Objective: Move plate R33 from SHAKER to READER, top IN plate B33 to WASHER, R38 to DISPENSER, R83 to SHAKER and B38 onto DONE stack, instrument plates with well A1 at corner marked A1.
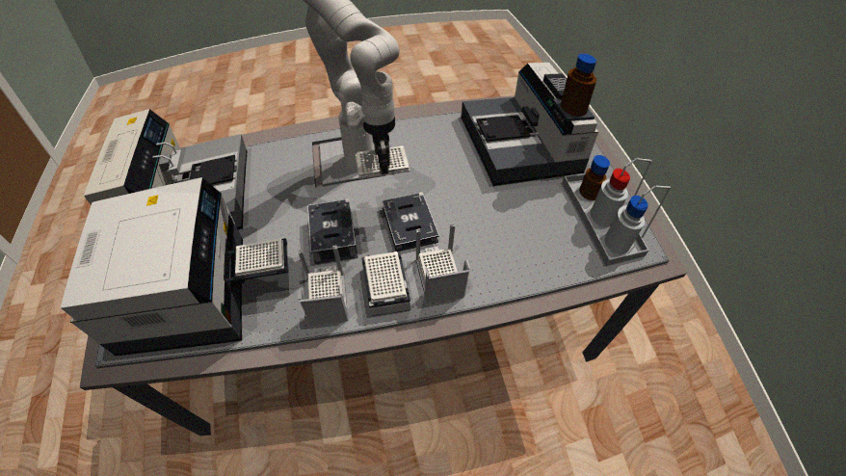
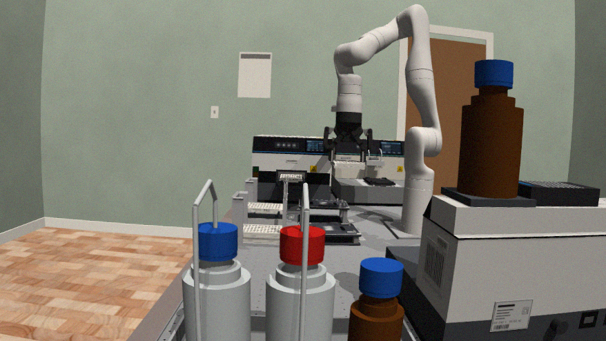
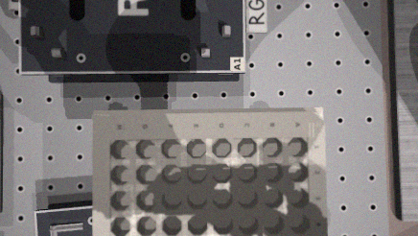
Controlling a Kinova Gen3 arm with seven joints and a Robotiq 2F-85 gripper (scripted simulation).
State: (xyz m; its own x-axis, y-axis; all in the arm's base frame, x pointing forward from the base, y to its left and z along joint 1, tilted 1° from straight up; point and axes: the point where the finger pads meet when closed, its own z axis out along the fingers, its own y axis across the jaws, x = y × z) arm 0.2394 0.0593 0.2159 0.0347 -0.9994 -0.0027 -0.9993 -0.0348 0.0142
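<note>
The dispenser nest is 420 mm to the left of my hand, 240 mm behind it and 140 mm below it. Round my hand: regrip nest RG (160 mm to the right, 160 mm below, 60 mm ahead); dark reader tray (340 mm to the right, 180 mm ahead, 110 mm below); recovery nest N6 (190 mm below, 60 mm to the left, 50 mm ahead).
</note>
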